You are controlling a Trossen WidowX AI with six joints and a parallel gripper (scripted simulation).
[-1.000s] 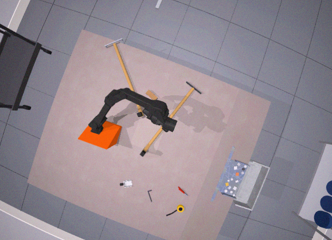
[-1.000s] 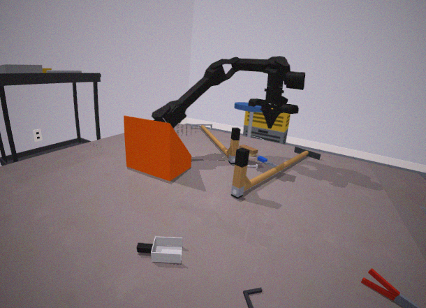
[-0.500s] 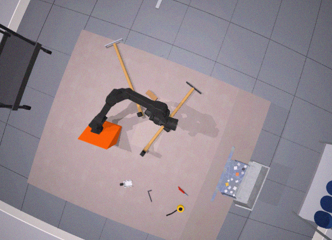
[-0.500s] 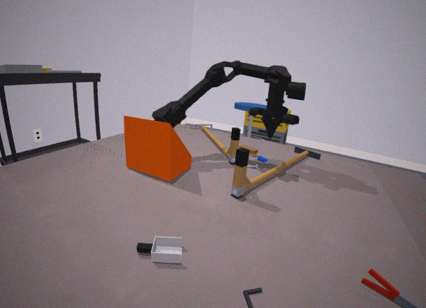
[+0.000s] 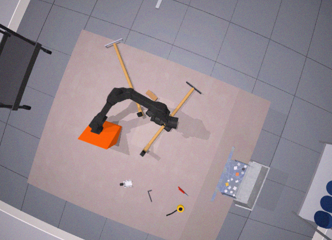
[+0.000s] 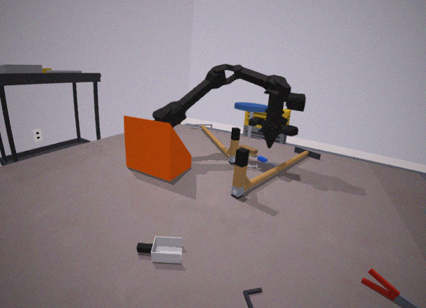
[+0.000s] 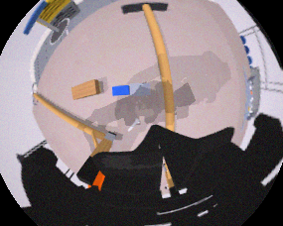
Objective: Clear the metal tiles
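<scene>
Now: gripper tip 6 cm short of the long scraper, 3 cm above it and 1 cm to the right of it. From my gripper tip the other things lie so: wooden block (14 cm to the left, 11 cm behind, 8 cm below); then blue tool (8 cm below, 7 cm to the left, 1 cm behind); then wooden scraper (31 cm behind, 21 cm to the left, 3 cm below).
</scene>
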